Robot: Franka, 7 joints.
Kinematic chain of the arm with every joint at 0, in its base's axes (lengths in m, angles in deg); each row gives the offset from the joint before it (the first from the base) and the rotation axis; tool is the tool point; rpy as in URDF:
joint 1: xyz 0 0 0.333 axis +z
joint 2: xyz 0 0 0 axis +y
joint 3: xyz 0 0 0.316 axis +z
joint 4: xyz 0.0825 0 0 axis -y
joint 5: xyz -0.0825 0 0.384 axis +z
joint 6: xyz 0 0 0 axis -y
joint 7: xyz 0.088 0 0 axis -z
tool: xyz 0 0 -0.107 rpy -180 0 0
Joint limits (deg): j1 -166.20..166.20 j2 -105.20..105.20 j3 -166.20..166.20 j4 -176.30..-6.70 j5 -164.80..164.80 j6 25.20..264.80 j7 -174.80..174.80
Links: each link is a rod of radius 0.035 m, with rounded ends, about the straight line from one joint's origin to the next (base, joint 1, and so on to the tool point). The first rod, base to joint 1, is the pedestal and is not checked.
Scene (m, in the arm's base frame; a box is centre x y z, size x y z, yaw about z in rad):
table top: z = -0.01
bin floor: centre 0.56 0.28 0 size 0.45 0.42 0.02 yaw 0.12
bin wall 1: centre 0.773 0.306 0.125 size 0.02 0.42 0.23 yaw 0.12
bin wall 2: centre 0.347 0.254 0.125 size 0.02 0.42 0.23 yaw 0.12
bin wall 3: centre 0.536 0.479 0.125 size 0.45 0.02 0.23 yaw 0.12
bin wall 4: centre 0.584 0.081 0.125 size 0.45 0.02 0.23 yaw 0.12
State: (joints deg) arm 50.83 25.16 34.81 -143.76 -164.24 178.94 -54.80
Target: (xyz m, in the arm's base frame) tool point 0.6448 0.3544 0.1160
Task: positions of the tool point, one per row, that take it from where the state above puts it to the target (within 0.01 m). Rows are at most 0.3 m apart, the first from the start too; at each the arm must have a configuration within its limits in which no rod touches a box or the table.
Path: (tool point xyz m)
1: 0.1829 0.4045 0.2621
2: 0.3679 0.3296 0.4674
3: 0.4110 0.1436 0.6979
4: 0.4949 0.1957 0.6414
5: 0.5639 0.2506 0.5661
6: 0.6147 0.3048 0.4745
7: 0.6448 0.3544 0.3699
8: 0.6555 0.3587 0.2444
9: 0.6448 0.3544 0.1160

